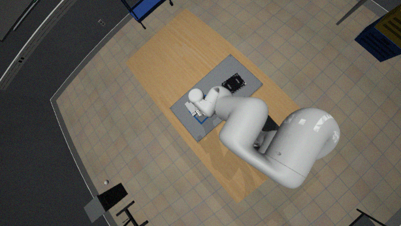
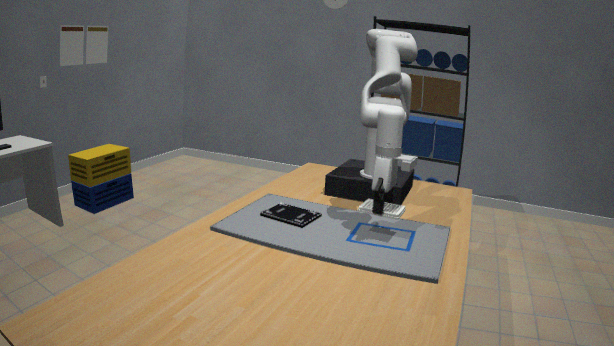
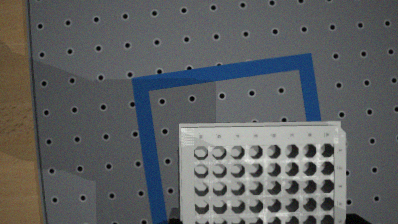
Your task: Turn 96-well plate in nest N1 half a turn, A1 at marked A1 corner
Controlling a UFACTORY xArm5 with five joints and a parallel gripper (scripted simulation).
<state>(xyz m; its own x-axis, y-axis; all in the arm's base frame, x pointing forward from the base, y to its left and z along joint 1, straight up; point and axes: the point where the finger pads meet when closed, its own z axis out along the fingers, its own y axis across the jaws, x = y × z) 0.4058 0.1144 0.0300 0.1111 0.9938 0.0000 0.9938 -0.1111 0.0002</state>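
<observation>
Right now my hand is 20 mm past the black plate nest, 300 mm to the left of it and 90 mm above it. Also, from my hand: A1 mark 80 mm behind, 370 mm to the right, 90 mm below; then white 96-well plate 10 mm below.
</observation>
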